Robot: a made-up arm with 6 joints. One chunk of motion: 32 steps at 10 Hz.
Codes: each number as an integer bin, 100 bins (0 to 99) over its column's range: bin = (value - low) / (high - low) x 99, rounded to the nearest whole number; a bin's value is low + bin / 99 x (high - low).
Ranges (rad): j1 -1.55..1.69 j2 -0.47..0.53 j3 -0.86..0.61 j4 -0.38..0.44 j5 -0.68..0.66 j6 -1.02..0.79
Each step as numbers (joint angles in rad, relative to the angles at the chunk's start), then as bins.
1 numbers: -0.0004 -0.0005 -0.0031 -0.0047 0.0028 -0.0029
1 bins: 47 46 58 45 50 56
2 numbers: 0.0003 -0.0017 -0.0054 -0.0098 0.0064 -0.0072
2 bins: 47 46 58 45 51 55
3 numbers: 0.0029 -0.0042 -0.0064 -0.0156 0.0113 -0.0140
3 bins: 47 46 57 44 51 55
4 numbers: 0.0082 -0.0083 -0.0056 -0.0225 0.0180 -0.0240
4 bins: 48 46 58 43 52 54
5 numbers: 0.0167 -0.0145 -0.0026 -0.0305 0.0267 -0.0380
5 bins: 48 45 58 42 52 54
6 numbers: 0.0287 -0.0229 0.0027 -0.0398 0.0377 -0.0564
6 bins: 48 44 58 41 53 53
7 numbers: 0.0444 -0.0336 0.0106 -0.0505 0.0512 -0.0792
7 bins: 49 43 59 40 54 51
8 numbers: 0.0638 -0.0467 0.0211 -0.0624 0.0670 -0.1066
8 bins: 49 42 59 38 55 50
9 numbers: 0.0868 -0.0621 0.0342 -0.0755 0.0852 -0.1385
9 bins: 50 40 60 37 57 48
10 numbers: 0.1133 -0.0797 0.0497 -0.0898 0.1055 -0.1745
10 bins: 51 39 61 35 58 46
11 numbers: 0.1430 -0.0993 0.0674 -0.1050 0.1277 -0.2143
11 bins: 52 37 62 33 60 44
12 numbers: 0.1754 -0.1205 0.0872 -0.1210 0.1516 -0.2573
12 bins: 53 35 64 31 61 42
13 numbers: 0.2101 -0.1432 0.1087 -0.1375 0.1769 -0.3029
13 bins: 54 32 65 29 63 39
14 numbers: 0.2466 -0.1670 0.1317 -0.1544 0.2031 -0.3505
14 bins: 55 30 67 27 65 37
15 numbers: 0.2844 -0.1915 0.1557 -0.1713 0.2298 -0.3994
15 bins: 56 28 68 25 67 34
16 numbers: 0.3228 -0.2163 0.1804 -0.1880 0.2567 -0.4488
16 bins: 57 25 70 23 69 31
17 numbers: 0.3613 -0.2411 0.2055 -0.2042 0.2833 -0.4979
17 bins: 58 23 72 21 71 29
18 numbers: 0.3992 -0.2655 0.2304 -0.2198 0.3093 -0.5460
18 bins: 60 20 73 19 73 26
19 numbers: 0.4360 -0.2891 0.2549 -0.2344 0.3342 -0.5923
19 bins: 61 18 75 18 75 23
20 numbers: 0.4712 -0.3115 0.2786 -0.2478 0.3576 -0.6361
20 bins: 62 16 77 16 77 21
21 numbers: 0.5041 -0.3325 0.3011 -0.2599 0.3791 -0.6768
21 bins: 63 14 78 14 78 19
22 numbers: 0.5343 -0.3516 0.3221 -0.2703 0.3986 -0.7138
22 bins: 64 12 80 13 80 17
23 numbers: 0.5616 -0.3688 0.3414 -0.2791 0.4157 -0.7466
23 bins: 65 10 81 12 81 15
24 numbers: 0.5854 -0.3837 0.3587 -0.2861 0.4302 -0.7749
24 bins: 65 9 82 11 82 13
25 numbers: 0.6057 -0.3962 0.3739 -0.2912 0.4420 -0.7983
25 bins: 66 7 83 11 83 12
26 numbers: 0.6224 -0.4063 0.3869 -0.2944 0.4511 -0.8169
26 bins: 66 6 84 10 84 11
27 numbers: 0.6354 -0.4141 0.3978 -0.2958 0.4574 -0.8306
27 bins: 67 6 85 10 84 10
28 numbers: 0.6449 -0.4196 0.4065 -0.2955 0.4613 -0.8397
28 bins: 67 5 85 10 84 10
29 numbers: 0.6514 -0.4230 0.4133 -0.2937 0.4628 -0.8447
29 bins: 67 5 86 10 84 10
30 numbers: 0.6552 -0.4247 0.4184 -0.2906 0.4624 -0.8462
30 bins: 67 4 86 11 84 10
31 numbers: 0.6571 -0.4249 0.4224 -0.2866 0.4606 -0.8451
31 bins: 67 4 86 11 84 10
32 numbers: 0.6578 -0.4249 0.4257 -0.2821 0.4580 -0.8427
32 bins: 67 4 87 12 84 10
